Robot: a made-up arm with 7 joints. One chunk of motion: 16 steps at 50 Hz.
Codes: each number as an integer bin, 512 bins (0 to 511) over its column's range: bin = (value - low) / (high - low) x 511, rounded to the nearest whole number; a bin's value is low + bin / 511 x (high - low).
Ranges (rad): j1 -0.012..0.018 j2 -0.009..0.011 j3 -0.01..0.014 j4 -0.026..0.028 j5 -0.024..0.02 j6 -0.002..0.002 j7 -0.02..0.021
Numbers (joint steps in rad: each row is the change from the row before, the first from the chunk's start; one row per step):
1: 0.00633 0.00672 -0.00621 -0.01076 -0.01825 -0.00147 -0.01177
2: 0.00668 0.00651 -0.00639 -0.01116 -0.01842 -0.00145 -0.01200
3: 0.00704 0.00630 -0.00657 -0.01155 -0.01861 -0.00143 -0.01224
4: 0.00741 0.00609 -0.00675 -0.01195 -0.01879 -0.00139 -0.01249
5: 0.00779 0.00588 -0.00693 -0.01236 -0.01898 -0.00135 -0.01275
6: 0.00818 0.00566 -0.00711 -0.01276 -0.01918 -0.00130 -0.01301
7: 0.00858 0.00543 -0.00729 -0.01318 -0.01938 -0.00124 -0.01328
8: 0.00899 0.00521 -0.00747 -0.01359 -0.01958 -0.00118 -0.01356
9: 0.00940 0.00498 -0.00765 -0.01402 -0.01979 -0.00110 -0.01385
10: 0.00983 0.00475 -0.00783 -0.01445 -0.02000 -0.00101 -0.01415
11: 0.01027 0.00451 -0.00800 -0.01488 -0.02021 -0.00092 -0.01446
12: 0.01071 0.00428 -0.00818 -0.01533 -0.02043 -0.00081 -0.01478
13: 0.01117 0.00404 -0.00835 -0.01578 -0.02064 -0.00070 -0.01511
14: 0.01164 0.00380 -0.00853 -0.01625 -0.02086 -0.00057 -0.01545
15: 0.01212 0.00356 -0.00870 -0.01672 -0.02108 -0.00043 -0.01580
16: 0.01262 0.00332 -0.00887 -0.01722 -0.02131 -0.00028 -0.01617
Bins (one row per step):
1: 312 402 81 144 67 68 103
2: 318 396 77 140 65 70 100
3: 324 391 73 137 63 73 97
4: 331 386 69 133 61 78 94
5: 337 380 65 129 58 83 90
6: 344 375 62 125 56 89 87
7: 351 369 58 121 54 97 84
8: 358 363 54 117 51 105 80
9: 365 357 50 113 49 115 77
10: 372 351 46 109 46 126 73
11: 379 345 43 105 44 138 69
12: 387 339 39 101 41 152 65
13: 395 333 35 97 39 166 61
14: 403 327 31 92 36 183 57
15: 411 321 28 88 34 201 52
16: 419 315 24 83 31 220 48

